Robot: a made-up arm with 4 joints. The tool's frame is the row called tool.
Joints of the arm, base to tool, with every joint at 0 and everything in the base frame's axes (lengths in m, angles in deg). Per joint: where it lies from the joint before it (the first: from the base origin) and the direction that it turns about. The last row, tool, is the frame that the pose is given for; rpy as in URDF.
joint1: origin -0.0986 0.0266 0.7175 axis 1 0 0
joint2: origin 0.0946 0.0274 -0.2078 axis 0 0 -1
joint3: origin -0.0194 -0.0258 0.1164 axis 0 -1 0
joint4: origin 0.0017 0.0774 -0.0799 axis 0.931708 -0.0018 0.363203
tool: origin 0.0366 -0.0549 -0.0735 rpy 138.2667 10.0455 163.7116
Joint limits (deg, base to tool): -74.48..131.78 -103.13..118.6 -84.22..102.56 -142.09..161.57
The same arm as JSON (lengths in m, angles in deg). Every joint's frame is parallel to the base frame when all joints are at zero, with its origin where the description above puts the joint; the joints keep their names.
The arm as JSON. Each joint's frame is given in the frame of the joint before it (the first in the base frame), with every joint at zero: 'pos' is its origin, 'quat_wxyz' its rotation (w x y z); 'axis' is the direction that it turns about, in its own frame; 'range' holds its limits. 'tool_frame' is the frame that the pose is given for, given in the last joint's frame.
{"length_unit": "m", "angle_unit": "deg", "joints": [
  {"joint": "joint1", "pos": [-0.0986, 0.0266, 0.7175], "quat_wxyz": [1.0, 0.0, 0.0, 0.0], "axis": "+x", "range": [-74.48, 131.78]},
  {"joint": "joint2", "pos": [0.0946, 0.0274, -0.2078], "quat_wxyz": [1.0, 0.0, 0.0, 0.0], "axis": "-z", "range": [-103.13, 118.6]},
  {"joint": "joint3", "pos": [-0.0194, -0.0258, 0.1164], "quat_wxyz": [1.0, 0.0, 0.0, 0.0], "axis": "-y", "range": [-84.22, 102.56]},
  {"joint": "joint4", "pos": [0.0017, 0.0774, -0.0799], "quat_wxyz": [1.0, 0.0, 0.0, 0.0], "axis": [0.931708, -0.0018, 0.363203], "range": [-142.09, 161.57]}
], "tool_frame": {"pos": [0.0366, -0.0549, -0.0735], "quat_wxyz": [0.13125, 0.100994, 0.925854, 0.339658]}}

